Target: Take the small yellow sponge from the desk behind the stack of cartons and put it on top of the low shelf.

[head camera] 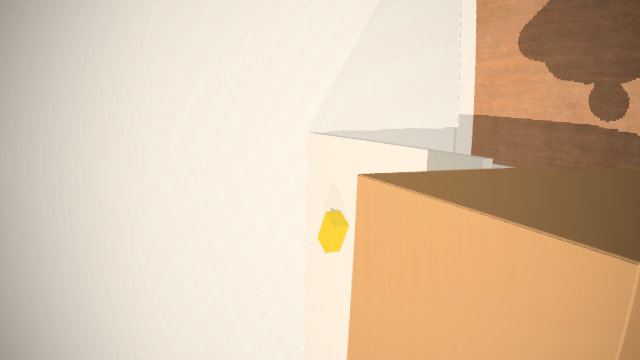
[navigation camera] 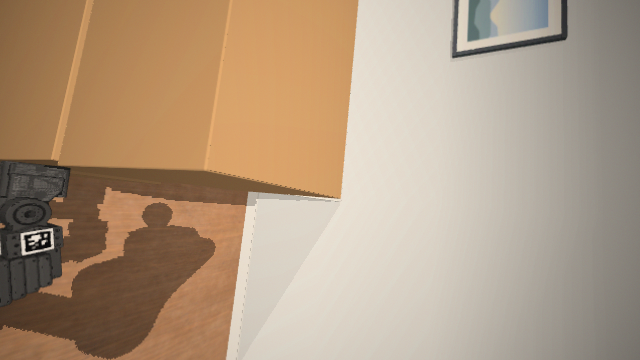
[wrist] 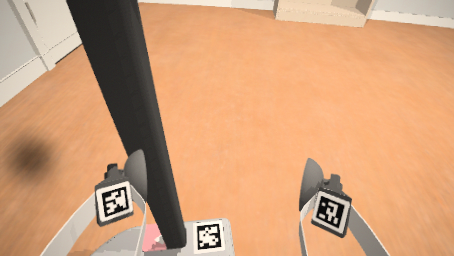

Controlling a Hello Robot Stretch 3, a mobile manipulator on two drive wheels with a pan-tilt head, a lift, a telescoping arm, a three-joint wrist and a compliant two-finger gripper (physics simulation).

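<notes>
The small yellow sponge lies on a cream desk surface, just beside the edge of a large tan carton. The head view looks turned on its side. The carton also fills the upper left of the navigation view; the sponge is hidden there. In the wrist view my gripper is open and empty, over bare wooden floor, with neither sponge nor desk in sight. A low beige piece of furniture, possibly the low shelf, stands at the far wall.
My black mast crosses the wrist view. A white cabinet stands at the far left. My shadow falls on the wooden floor by the carton. A framed picture hangs on the wall.
</notes>
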